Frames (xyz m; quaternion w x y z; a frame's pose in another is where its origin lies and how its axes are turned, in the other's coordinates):
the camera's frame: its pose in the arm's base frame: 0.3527 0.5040 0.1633 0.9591 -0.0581 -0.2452 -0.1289
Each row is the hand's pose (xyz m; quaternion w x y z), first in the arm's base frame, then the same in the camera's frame.
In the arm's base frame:
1: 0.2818 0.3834 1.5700 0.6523 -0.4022 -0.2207 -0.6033
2: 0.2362 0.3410 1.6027 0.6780 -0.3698 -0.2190 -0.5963
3: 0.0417 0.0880 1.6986 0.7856 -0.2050 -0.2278 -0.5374
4: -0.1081 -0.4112 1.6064 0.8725 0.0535 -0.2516 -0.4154
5: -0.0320 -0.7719 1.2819 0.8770 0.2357 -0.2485 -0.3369
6: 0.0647 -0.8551 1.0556 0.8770 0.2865 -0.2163 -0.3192
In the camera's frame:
1: 0.6491 -0.2032 1.2393 0.7809 -0.4673 -0.0685 -0.4088
2: 0.6356 -0.2580 1.2812 0.8023 -0.4333 -0.0568 -0.4066
3: 0.5729 -0.5592 1.4093 0.8906 -0.2534 -0.0211 -0.3772
4: 0.5105 -1.0753 1.3098 0.9490 0.0326 0.0037 -0.3137
5: 0.4964 -1.3849 0.9289 0.9318 0.2264 0.0267 -0.2823
6: 0.4866 -1.4272 0.6727 0.9187 0.2754 0.0631 -0.2759

